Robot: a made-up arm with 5 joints.
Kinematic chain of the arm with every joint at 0, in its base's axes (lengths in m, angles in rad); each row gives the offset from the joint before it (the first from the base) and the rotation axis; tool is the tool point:
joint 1: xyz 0 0 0.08 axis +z
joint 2: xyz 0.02 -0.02 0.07 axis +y
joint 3: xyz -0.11 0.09 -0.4 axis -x
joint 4: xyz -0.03 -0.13 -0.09 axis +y
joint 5: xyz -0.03 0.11 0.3 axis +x
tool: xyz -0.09 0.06 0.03
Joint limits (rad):
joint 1: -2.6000..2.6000
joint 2: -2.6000..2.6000
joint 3: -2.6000..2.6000
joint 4: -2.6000..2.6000
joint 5: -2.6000..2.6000
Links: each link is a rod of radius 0.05 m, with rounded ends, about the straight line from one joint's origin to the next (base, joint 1, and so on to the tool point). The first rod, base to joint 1, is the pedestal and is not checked.
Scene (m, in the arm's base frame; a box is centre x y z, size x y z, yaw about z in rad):
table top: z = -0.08
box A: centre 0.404 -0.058 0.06 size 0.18 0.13 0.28 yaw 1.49
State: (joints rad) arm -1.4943 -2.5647 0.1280 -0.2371 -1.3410
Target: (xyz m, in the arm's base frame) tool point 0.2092 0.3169 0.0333
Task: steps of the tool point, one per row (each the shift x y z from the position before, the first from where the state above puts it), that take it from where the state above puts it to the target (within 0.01 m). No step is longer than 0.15 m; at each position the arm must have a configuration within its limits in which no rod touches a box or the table.
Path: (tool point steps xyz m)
1: 0.0007 0.0806 -0.0039
2: -0.0193 0.0745 0.0154
3: -0.0287 0.0632 0.0356
4: -0.0264 0.0511 0.0532
5: -0.0142 0.0421 0.0649
6: 0.0477 0.0311 -0.0157
7: 0.0370 0.0478 -0.0124
8: 0.0205 0.0609 -0.0086
9: -0.0003 0.0681 -0.0047
10: -0.0232 0.0682 -0.0004
11: 0.0504 0.0535 -0.0877
12: 0.0248 0.0562 -0.1020
13: -0.0013 0.0471 -0.1138

